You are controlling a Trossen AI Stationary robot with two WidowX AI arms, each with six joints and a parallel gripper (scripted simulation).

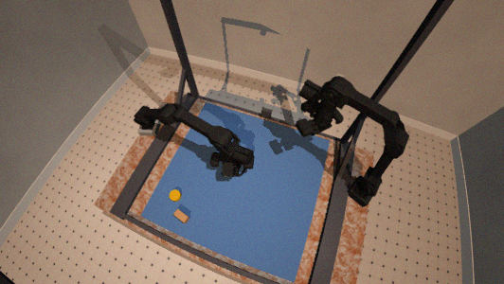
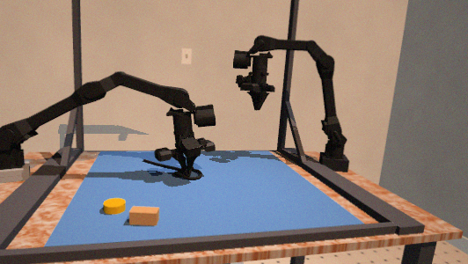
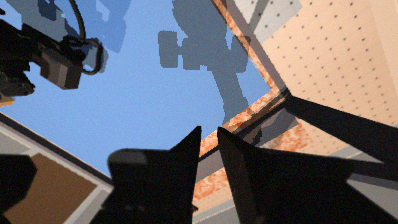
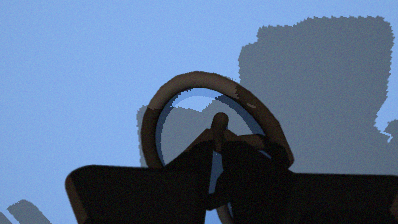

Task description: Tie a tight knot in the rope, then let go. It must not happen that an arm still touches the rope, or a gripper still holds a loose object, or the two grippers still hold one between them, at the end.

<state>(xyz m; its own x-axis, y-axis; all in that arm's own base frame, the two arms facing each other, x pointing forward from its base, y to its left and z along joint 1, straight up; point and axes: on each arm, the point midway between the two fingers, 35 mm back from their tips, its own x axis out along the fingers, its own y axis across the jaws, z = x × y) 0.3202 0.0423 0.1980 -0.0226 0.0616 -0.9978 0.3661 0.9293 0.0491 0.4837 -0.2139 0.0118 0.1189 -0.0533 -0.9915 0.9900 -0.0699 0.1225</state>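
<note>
My right gripper is now 3 cm short of the blue mat, 5 cm to the right of it and 4 cm above it. Also, from my right hand: yellow disc (22 cm ahead, 20 cm to the right, 3 cm below); orange block (29 cm ahead, 13 cm to the right, 2 cm below).
</note>
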